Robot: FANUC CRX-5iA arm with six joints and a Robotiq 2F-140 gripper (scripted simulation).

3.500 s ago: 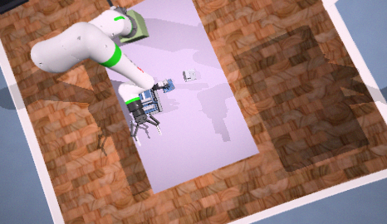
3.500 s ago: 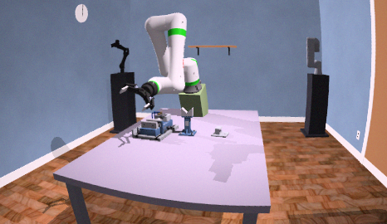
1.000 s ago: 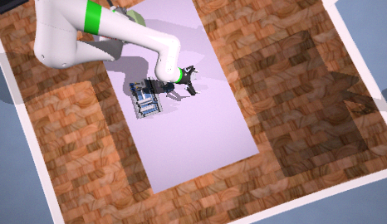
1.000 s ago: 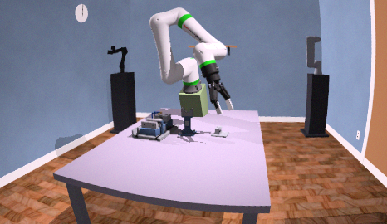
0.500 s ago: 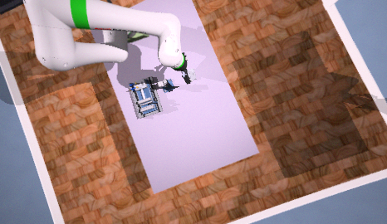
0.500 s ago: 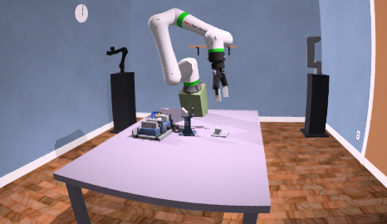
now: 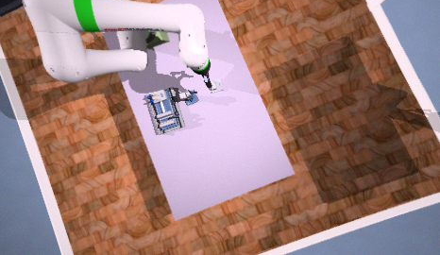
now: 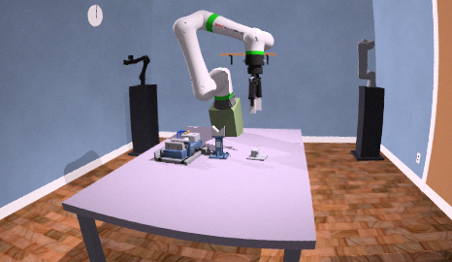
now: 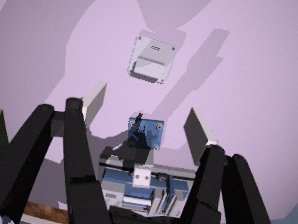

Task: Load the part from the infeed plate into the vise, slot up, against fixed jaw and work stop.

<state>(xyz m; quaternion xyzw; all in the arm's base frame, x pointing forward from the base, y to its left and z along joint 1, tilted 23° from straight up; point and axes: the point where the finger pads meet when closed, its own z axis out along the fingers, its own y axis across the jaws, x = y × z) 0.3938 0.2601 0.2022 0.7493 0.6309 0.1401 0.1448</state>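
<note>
The part lies 23 cm below my hand and 1 cm to the left of it. Also, from my hand: air cylinder rod: 38 cm to the right, 18 cm below, 1 cm ahead.
</note>
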